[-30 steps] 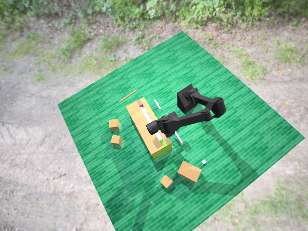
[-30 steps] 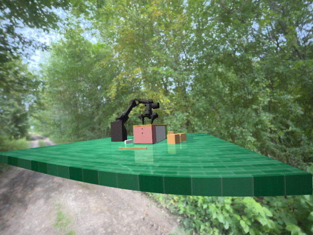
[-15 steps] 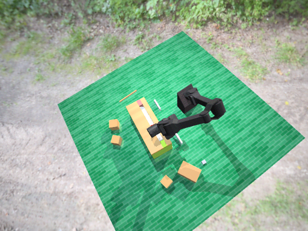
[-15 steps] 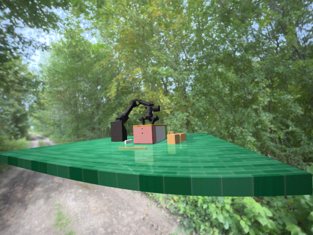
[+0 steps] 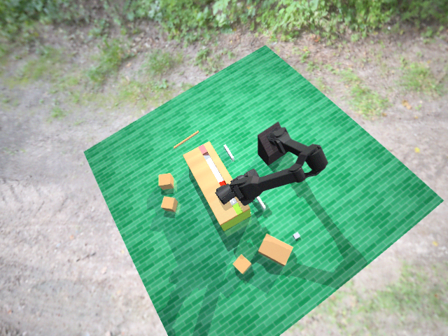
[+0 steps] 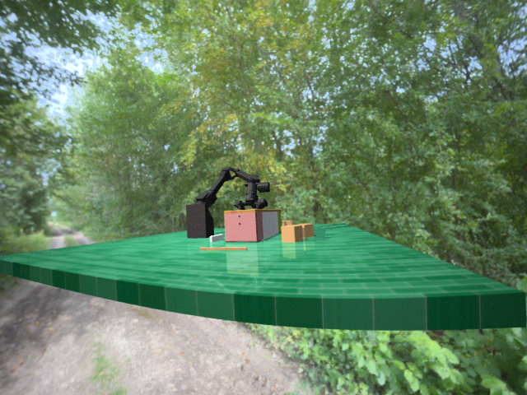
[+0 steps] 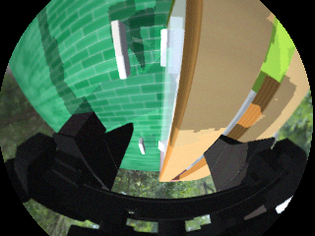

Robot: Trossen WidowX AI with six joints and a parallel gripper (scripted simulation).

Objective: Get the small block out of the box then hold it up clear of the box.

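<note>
Now: the red block 50 mm to the right of my gripper tip and 40 mm ahead of it. From my gripper tip the other things lie so: flat tan block 310 mm to the left, 60 mm below, 60 mm ahead; then thin wooden stick 420 mm to the right, 90 mm below, 10 mm behind; then tiny grey piece 320 mm to the left, 80 mm below, 50 mm behind.
</note>
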